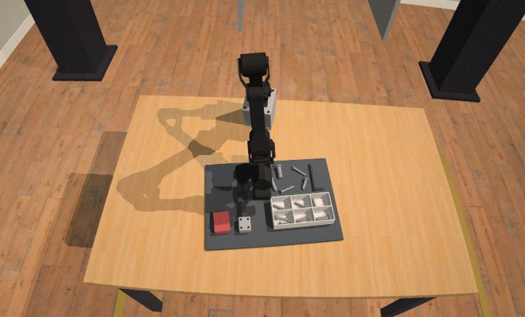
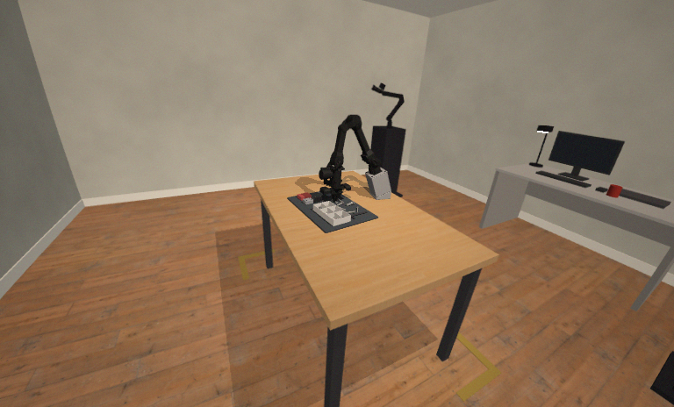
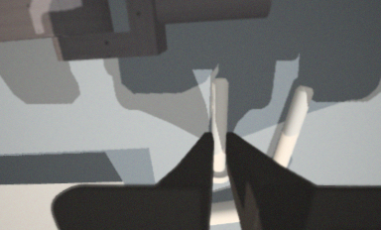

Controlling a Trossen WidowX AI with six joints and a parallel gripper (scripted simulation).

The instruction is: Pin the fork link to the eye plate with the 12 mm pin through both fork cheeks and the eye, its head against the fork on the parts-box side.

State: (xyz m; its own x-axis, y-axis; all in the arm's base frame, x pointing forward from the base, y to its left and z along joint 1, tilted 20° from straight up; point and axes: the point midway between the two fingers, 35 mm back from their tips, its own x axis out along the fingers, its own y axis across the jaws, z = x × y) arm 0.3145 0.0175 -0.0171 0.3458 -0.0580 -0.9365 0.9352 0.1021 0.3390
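Right now my hand is 10 mm past the pale pin, 50 mm to the right of it and 30 mm above it. Round my hand: dark eye plate bar 80 mm ahead, 60 mm to the right, 30 mm below; then light grey block 160 mm ahead, 50 mm to the right, 20 mm below; then white parts box 100 mm ahead, 150 mm to the left, 30 mm below.
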